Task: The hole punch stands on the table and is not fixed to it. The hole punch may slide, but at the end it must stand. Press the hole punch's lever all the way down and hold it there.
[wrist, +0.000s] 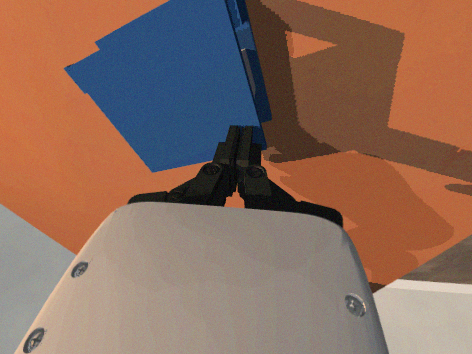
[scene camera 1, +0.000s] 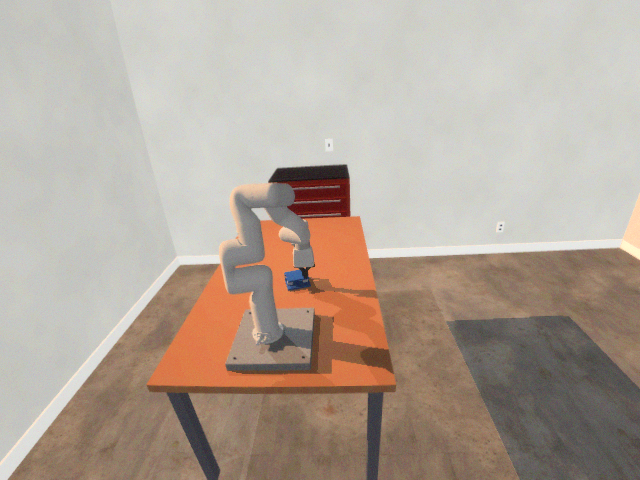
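The blue hole punch stands on the orange table, beyond the robot's base. In the wrist view its flat blue lever fills the upper middle, turned at an angle, with part of its side and lower body showing along the right edge. My gripper is shut and empty. Its fingertips overlap the lever's near right corner in the wrist view and are at the punch's right end in the scene view. Whether they touch the lever, and how far down it is, I cannot tell.
The grey base plate of the arm lies at the table's near end. A red drawer cabinet stands behind the far table edge. A dark mat lies on the floor to the right. Arm shadows fall right of the punch.
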